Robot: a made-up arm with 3 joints.
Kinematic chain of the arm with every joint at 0, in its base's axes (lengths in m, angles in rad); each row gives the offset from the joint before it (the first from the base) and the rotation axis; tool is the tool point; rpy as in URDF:
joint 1: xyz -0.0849 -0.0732 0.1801 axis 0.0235 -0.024 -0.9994
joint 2: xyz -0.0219 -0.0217 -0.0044 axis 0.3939 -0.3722 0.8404
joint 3: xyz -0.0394 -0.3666 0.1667 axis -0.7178 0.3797 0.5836
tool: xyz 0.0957 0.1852 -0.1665 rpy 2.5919 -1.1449 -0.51
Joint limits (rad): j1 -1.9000..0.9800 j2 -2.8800..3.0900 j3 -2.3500..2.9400
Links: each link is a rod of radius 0.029 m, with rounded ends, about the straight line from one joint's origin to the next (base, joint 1, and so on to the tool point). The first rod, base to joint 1, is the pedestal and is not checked.
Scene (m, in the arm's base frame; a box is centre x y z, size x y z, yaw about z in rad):
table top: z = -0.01
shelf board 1: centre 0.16 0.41 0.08 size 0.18 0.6 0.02 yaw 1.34
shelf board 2: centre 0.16 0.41 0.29 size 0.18 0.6 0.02 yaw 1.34
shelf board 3: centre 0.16 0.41 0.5 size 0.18 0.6 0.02 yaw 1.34
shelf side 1: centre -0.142 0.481 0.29 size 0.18 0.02 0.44 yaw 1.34
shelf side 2: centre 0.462 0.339 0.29 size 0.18 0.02 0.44 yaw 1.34
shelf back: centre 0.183 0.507 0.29 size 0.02 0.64 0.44 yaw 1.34
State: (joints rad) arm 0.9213 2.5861 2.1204
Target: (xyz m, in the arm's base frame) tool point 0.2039 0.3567 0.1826
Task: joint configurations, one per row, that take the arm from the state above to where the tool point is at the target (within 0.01 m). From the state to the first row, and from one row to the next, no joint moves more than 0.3 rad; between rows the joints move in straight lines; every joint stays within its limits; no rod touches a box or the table.
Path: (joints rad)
1: 0.6237 2.5471 2.0689
2: 0.3261 2.5082 2.0174
3: 0.0286 2.4692 1.9658
4: -0.2690 2.4303 1.9143
5: -0.5666 2.3913 1.8628

